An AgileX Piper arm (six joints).
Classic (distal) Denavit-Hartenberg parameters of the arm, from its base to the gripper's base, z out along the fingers. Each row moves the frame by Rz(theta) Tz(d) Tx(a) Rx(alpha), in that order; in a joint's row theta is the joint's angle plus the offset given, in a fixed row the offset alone. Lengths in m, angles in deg.
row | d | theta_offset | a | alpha
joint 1 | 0.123 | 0 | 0 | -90
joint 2 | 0 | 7.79 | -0.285 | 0
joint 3 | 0 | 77.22 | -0.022 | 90
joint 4 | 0.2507 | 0 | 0 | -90
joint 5 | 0 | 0 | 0 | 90
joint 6 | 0.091 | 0 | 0 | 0
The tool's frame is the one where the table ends.
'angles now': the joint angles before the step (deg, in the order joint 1, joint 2, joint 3, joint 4, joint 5, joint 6). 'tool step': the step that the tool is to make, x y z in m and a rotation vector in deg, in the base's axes. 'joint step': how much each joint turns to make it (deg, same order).
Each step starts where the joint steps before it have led.
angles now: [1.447 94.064 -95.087 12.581 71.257 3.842]
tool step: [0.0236 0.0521 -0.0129 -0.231 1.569 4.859]
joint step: [8.287 6.621 -5.872 -1.598 0.122 3.697]
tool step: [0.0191 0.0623 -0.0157 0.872 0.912 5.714]
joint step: [8.178 7.831 -7.658 -0.038 0.010 2.743]
